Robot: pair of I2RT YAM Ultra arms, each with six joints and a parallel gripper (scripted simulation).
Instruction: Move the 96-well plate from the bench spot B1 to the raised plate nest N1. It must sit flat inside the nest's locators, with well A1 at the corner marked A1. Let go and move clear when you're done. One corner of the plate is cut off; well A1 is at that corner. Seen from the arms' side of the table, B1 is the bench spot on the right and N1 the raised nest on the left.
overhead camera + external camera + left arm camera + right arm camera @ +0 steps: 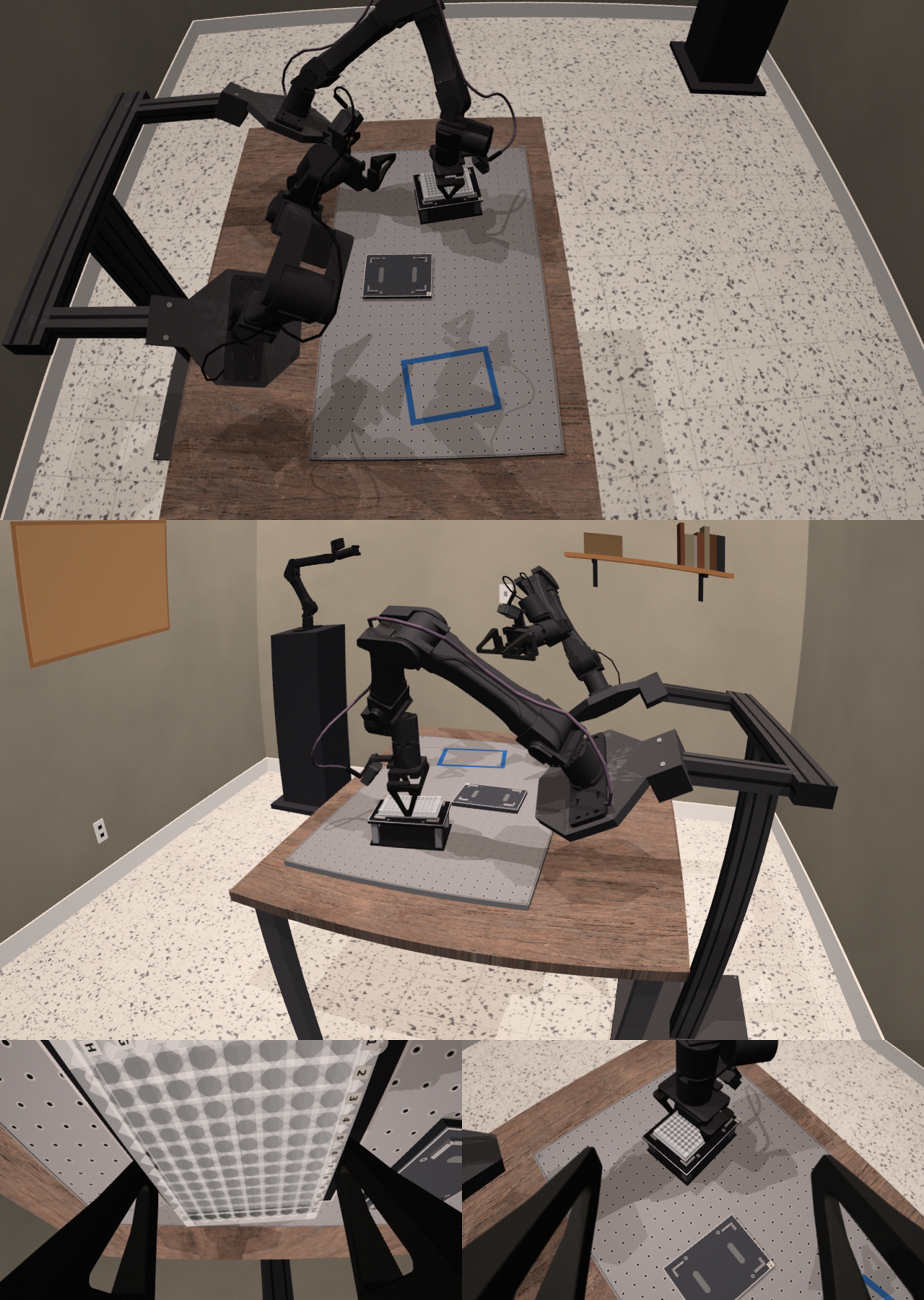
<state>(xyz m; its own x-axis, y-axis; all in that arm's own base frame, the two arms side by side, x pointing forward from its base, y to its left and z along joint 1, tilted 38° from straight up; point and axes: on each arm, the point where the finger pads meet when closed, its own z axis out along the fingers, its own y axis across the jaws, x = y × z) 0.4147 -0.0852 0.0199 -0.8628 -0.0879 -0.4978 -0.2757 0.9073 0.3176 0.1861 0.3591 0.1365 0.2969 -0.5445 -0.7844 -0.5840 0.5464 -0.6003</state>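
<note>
The raised black nest lies 20 mm below my left hand. The rest, counted from my left hand: clear 96-well plate (right at my left hand).
</note>
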